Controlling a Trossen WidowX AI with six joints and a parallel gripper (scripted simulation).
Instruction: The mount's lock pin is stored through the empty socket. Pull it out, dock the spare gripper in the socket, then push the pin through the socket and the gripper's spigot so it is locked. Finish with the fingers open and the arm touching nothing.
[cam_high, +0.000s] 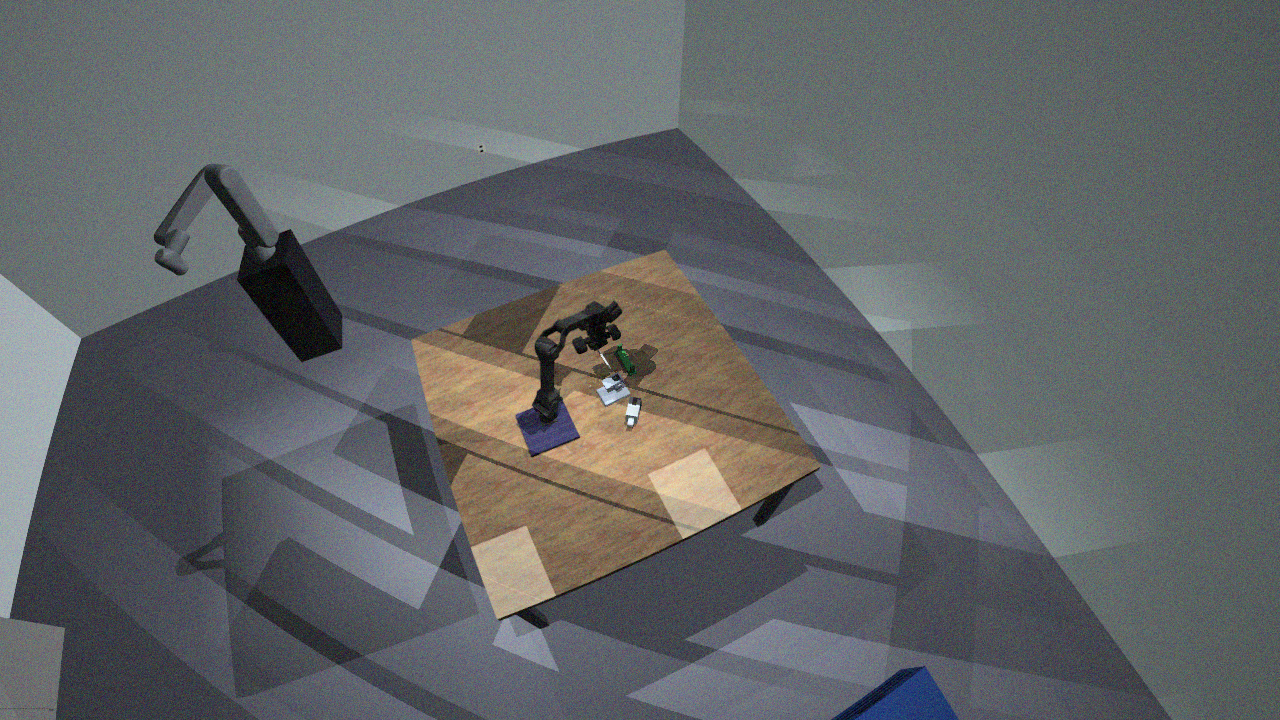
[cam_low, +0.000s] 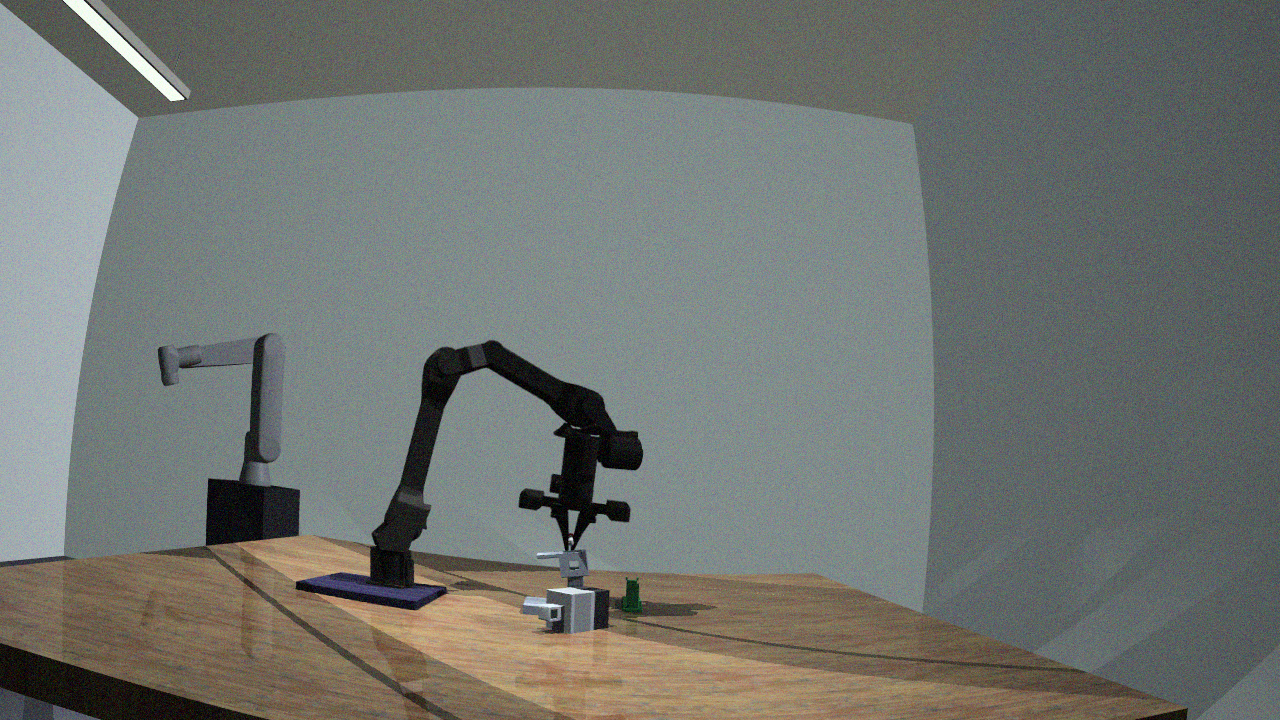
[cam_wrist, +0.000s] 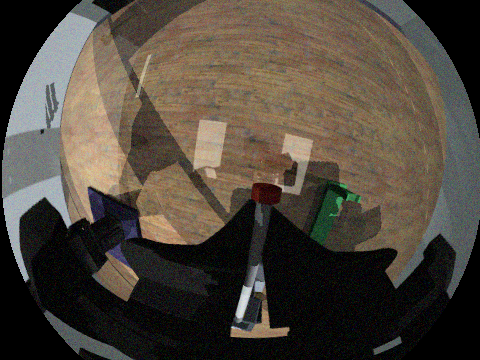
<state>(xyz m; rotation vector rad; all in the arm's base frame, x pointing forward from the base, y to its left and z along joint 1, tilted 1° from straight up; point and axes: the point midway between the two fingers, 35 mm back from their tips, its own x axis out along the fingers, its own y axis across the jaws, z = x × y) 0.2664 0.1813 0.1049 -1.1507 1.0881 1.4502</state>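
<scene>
Now: gripper tip 11 cm short of the green pin cradle, 4 cm to the left of it and 6 cm above it. Also, from my gripper tip: grey mount: 2 cm ahead, 17 cm to the right, 3 cm below; then spare gripper: 5 cm ahead, 30 cm to the right, 5 cm below.
</scene>
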